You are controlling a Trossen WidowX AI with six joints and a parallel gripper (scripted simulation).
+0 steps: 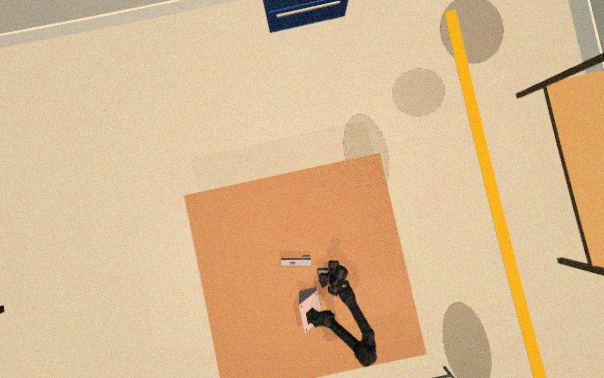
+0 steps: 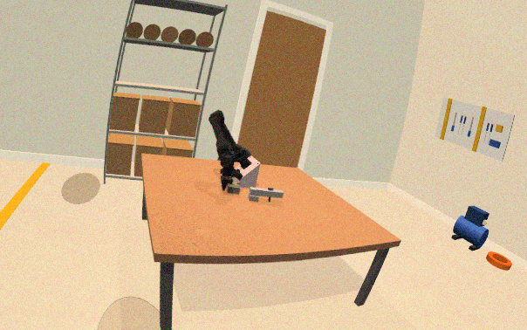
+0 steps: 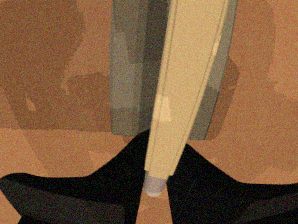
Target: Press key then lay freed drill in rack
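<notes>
Right now the drill is 10 mm ahead of my gripper tip, 40 mm to the left of it and 40 mm above it. Also, from my gripper tip: dark key knob 120 mm ahead, 230 mm to the left, 50 mm above; then dark grey rack 10 mm ahead, 50 mm to the left, 10 mm above; then block 120 mm ahead, 200 mm to the left, 40 mm above.
</notes>
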